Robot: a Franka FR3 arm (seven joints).
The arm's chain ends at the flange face. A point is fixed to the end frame.
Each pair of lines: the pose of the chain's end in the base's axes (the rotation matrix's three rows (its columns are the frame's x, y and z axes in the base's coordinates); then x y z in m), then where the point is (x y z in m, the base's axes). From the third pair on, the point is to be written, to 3 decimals.
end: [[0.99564 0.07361 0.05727], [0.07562 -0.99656 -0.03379], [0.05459 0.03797 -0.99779]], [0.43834 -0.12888 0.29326]
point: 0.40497 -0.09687 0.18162
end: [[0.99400 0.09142 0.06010], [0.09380 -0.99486 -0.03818], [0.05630 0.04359 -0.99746]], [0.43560 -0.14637 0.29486]
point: 0.40191 -0.11557 0.18298
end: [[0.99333 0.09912 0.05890], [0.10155 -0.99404 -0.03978], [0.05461 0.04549 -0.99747]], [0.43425 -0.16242 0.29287]
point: 0.400 -0.132 0.181
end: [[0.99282 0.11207 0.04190], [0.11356 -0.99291 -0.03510], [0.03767 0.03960 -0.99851]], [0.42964 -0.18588 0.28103]
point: 0.393 -0.156 0.170
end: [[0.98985 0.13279 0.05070], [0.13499 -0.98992 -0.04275], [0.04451 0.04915 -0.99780]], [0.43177 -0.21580 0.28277]
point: 0.396 -0.187 0.171
